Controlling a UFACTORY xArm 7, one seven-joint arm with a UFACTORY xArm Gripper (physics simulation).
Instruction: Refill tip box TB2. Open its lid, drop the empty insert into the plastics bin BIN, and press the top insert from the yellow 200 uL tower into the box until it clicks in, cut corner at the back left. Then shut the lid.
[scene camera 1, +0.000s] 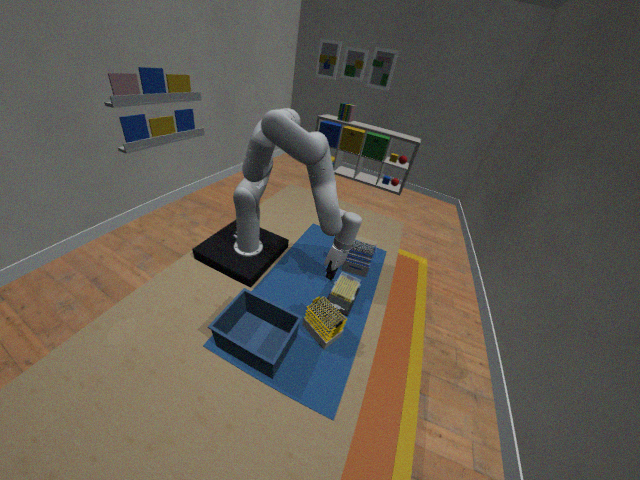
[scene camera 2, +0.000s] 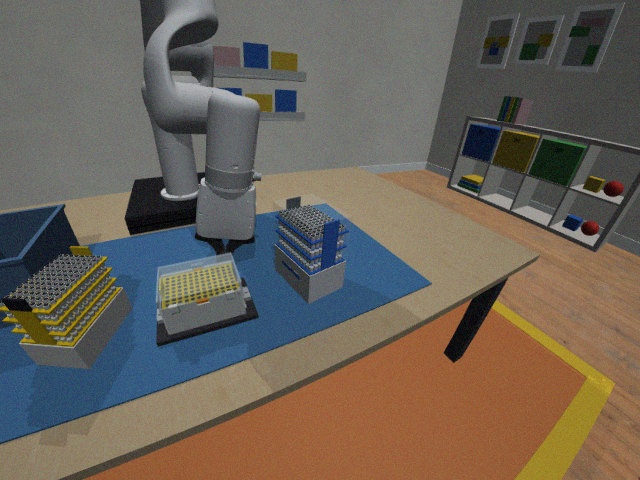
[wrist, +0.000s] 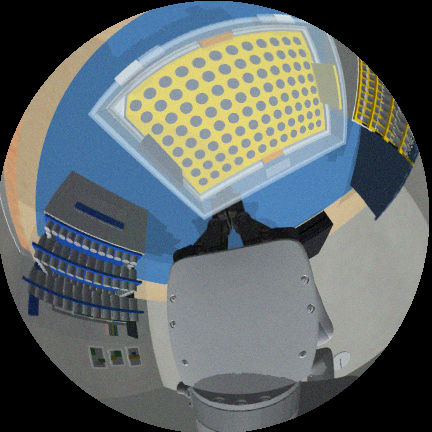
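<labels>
I see a dark blue bin (wrist: 380, 170) in the wrist view, and in scene camera 2 the spot on the bin (scene camera 2: 54, 253) is the same spot.
</labels>
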